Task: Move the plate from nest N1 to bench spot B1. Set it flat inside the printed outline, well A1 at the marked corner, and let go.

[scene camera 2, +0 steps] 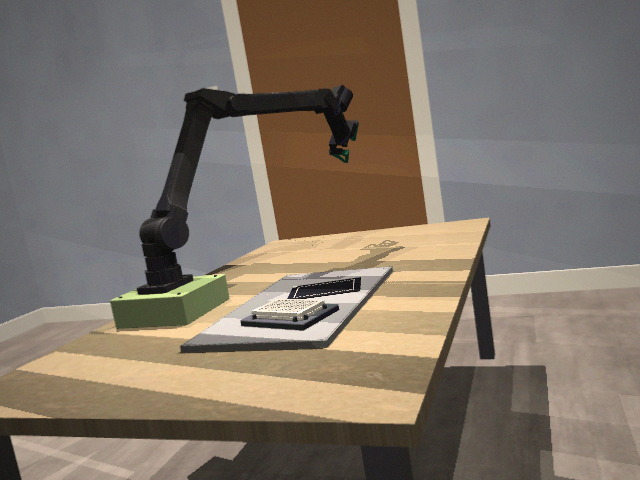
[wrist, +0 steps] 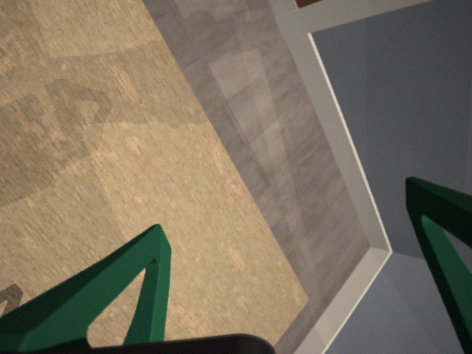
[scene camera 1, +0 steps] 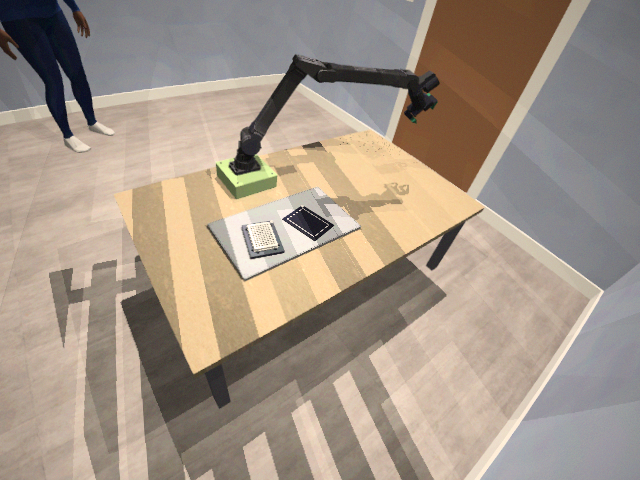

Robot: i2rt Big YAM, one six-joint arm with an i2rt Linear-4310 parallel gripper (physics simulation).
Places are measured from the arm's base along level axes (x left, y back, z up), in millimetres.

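Pixels of known places: gripper, between the fingertips: (scene camera 2: 349,151) (wrist: 280,215) (scene camera 1: 423,115); arm's base, origin of its link: (scene camera 2: 166,287) (scene camera 1: 244,167).
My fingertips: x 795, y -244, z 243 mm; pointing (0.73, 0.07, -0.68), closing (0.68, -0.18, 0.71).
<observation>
Ahead of a thing's pixels: the offset from my fingertips to its top centre. "*": to the spot under its first point. Level surfaces: height alone.
The white well plate @(dx -903, dy -135, dz -272 mm) (scene camera 1: 264,236) (scene camera 2: 289,307) lies flat in the dark nest N1 @(* dx -924, dy -214, dz -289 mm) (scene camera 1: 267,254) (scene camera 2: 273,324) on a grey board. Bench spot B1 @(* dx -701, dy -138, dz -297 mm) (scene camera 1: 308,223) (scene camera 2: 325,287) is a black panel with a white printed outline, beside the nest on the same board; no plate lies on it. Which corner is marked is too small to tell. My gripper (scene camera 1: 423,113) (scene camera 2: 351,149) (wrist: 280,215) is open and empty, high above the far end of the table, well away from the plate. The plate and B1 do not show in the wrist view.
The grey board @(* dx -1010, dy -68, dz -298 mm) (scene camera 1: 227,237) (scene camera 2: 222,338) lies on the wooden table @(dz -311 mm) (scene camera 1: 320,273) (scene camera 2: 232,382) (wrist: 200,175). My arm stands on a green base block (scene camera 1: 253,184) (scene camera 2: 206,304) next to the board. A person (scene camera 1: 51,62) stands on the floor behind the table.
</observation>
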